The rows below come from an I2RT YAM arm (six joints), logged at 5 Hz.
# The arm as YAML. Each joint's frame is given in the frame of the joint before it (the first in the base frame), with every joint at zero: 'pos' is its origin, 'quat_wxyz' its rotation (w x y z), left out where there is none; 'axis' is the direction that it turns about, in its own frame. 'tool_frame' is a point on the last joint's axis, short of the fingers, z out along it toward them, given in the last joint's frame.
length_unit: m
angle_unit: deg
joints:
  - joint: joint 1
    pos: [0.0, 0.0, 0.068]
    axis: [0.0, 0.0, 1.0]
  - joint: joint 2
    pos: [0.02, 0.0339, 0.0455]
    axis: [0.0, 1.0, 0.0]
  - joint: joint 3
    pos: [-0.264, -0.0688, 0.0]
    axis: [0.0, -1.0, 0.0]
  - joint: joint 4
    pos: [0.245, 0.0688, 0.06]
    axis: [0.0, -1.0, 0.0]
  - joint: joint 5
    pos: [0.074, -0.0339, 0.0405]
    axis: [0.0, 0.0, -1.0]
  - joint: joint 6
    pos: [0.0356, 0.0, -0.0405]
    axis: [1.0, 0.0, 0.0]
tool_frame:
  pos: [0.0, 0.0, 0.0]
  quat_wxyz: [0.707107, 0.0, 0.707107, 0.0]
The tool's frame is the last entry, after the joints.
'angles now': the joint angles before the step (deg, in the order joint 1, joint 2, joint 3, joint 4, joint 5, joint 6). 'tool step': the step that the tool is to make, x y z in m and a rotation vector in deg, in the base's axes. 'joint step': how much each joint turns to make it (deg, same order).
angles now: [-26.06, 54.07, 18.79, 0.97, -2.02, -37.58]
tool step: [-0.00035, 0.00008, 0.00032, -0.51, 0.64, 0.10]
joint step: [0.05, -0.12, 0.18, -0.67, 0.37, -0.64]
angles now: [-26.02, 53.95, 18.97, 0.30, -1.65, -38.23]
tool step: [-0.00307, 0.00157, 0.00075, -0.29, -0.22, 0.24]
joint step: [0.00, -1.47, -0.42, -0.73, -0.11, -0.27]
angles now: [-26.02, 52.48, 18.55, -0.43, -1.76, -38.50]
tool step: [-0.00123, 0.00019, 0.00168, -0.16, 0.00, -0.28]
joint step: [-0.06, -0.70, 0.16, -0.79, 0.26, 0.00]
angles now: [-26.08, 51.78, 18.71, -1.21, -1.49, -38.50]
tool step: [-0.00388, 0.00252, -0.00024, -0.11, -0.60, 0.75]
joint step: [0.04, -1.86, -0.84, -0.44, -0.68, -0.26]
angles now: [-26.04, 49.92, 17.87, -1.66, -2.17, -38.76]
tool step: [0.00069, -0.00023, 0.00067, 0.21, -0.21, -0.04]
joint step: [0.01, 0.17, 0.17, 0.11, -0.12, 0.26]
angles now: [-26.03, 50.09, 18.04, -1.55, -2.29, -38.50]
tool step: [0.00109, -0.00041, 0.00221, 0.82, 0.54, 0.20]
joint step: [-0.06, 0.35, 0.95, -1.43, -0.50, 0.27]
